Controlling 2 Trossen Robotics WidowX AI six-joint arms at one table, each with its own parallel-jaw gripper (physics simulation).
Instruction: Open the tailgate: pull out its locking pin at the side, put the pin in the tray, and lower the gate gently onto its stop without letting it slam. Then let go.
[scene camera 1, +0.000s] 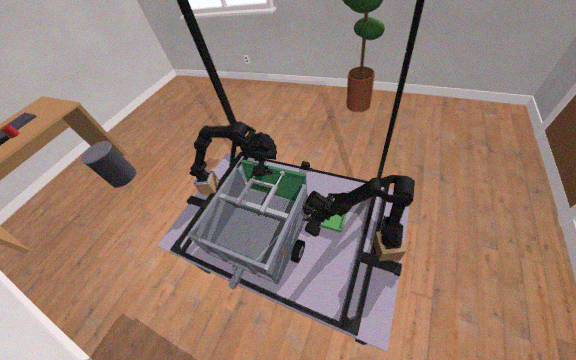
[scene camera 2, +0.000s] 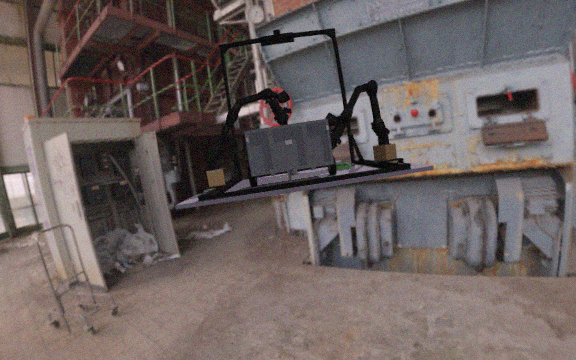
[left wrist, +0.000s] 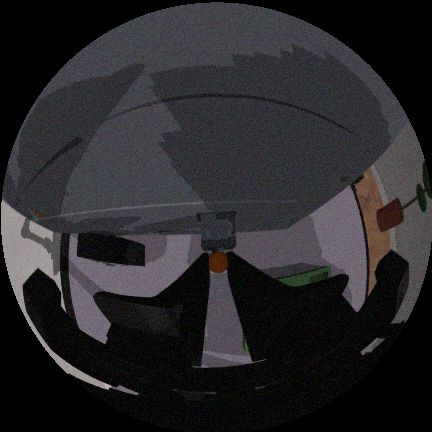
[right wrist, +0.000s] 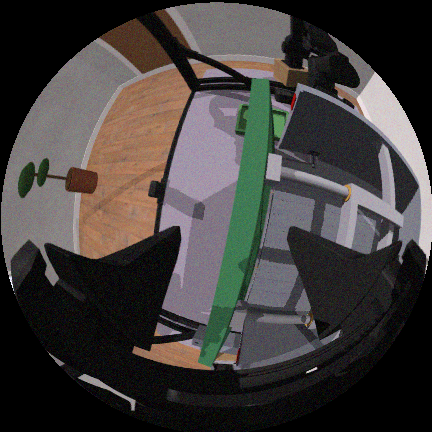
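Seen in the pictures: left gripper, fingertip midpoint: (scene camera 1: 309, 219) (left wrist: 217, 257); right gripper, fingertip midpoint: (scene camera 1: 273, 166) (right wrist: 236, 233); left arm's base, link origin: (scene camera 1: 390, 241) (scene camera 2: 384, 144) (right wrist: 292, 63); right arm's base, link origin: (scene camera 1: 203, 177) (scene camera 2: 214, 169) (right wrist: 223, 367).
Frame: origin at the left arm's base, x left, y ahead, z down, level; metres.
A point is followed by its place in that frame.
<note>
The green tailgate (scene camera 1: 295, 186) @[x -0.288, y 0.379, z -0.090 m] (right wrist: 256, 150) @[x -0.325, y 0.413, z -0.171 m] stands upright at the rear of the grey trailer (scene camera 1: 235, 257) @[x 0.060, y 0.623, z -0.159 m] (scene camera 2: 290, 150) @[x 0.025, y 0.663, z -0.045 m] (left wrist: 250, 150) @[x -0.173, y 0.355, z -0.067 m]. The locking pin's orange knob (left wrist: 218, 263) @[x -0.150, y 0.331, z -0.007 m] shows below a small grey block (left wrist: 218, 231) @[x -0.160, y 0.348, z -0.012 m] at the trailer's side. My left gripper (left wrist: 217, 257) @[x -0.152, y 0.336, z 0.006 m] is shut on the pin's knob, with a fingertip at each side. My right gripper (scene camera 1: 261, 171) (right wrist: 236, 233) @[x -0.355, y 0.466, z -0.182 m] is open, with its fingers on either side of the tailgate's top edge and nothing gripped. The green tray (scene camera 1: 334, 228) @[x -0.136, y 0.216, z 0.097 m] (left wrist: 305, 278) @[x -0.259, y 0.233, z 0.108 m] (right wrist: 240, 121) @[x -0.280, y 0.187, z 0.108 m] lies on the mat beside the trailer, near my left gripper.
A black wheel (scene camera 1: 298, 251) @[x -0.007, y 0.399, z 0.016 m] (left wrist: 111, 249) @[x -0.059, y 0.388, z 0.026 m] stands at the trailer's side. White bars (scene camera 1: 255, 205) @[x -0.165, y 0.555, z -0.156 m] (right wrist: 345, 230) @[x -0.265, y 0.492, z -0.169 m] cross the trailer's inside behind the gate. Black frame rails (scene camera 1: 300, 304) @[x 0.198, y 0.415, z 0.096 m] edge the mat, and two black posts (scene camera 1: 210, 65) @[x -0.744, y 0.703, z -0.530 m] (scene camera 1: 402, 85) @[x -0.354, y -0.058, z -0.504 m] rise at the back.
</note>
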